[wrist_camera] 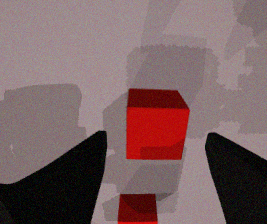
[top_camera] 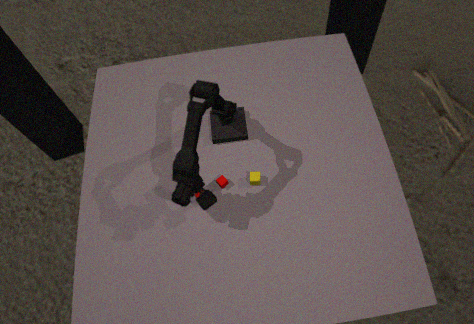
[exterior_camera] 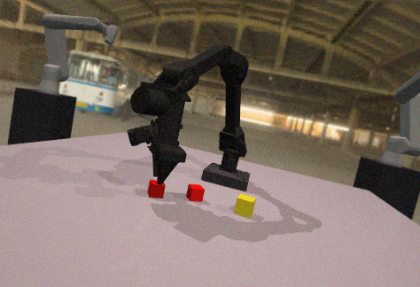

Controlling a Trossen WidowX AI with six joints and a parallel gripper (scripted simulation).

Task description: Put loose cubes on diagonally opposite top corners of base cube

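My gripper tip is 22 cm to the right of the yellow base cube and 2 cm above it. The rest, counted from my gripper tip: red cube 10 cm to the left, 3 cm behind, 2 cm below.
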